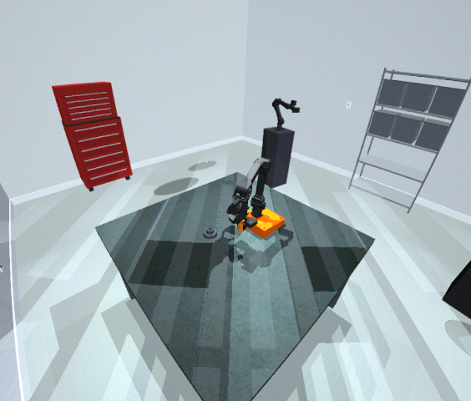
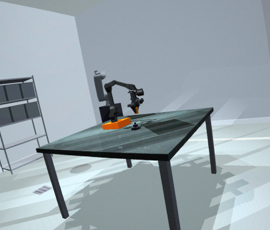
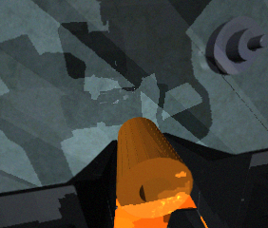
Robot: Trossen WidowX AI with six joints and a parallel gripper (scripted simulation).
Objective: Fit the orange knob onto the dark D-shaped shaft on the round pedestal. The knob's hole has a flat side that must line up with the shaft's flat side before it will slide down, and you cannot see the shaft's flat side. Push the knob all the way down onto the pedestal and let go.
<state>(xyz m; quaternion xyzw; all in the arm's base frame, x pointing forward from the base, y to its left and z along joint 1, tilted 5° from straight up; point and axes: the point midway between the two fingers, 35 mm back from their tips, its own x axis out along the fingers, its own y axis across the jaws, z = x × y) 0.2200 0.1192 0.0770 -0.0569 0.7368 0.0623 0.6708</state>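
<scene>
The round pedestal lies 17 cm to the right of my gripper tip, 11 cm ahead of it and 9 cm below it. From my gripper tip the other things lie so: orange knob (2 cm above).
</scene>
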